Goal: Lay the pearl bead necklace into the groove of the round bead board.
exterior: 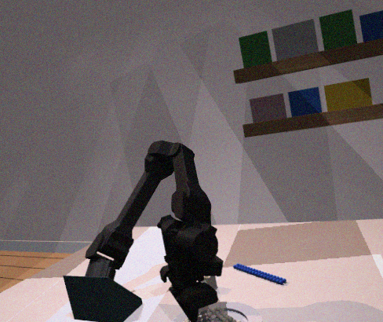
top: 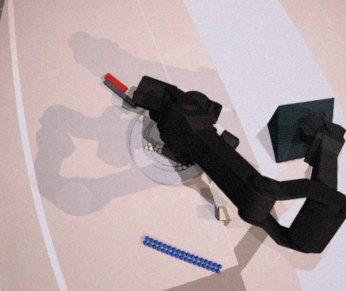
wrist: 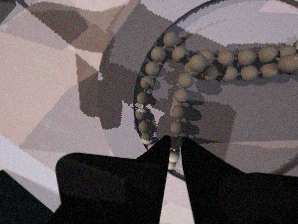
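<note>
Now: gripper tip 5 cm short of the round bead board, 1 cm to the left of it and 1 cm above it. The rest, counted from my gripper tip: small beige cube 3 cm behind, 18 cm to the left; then grey block 15 cm ahead, 17 cm to the right, 1 cm below.
</note>
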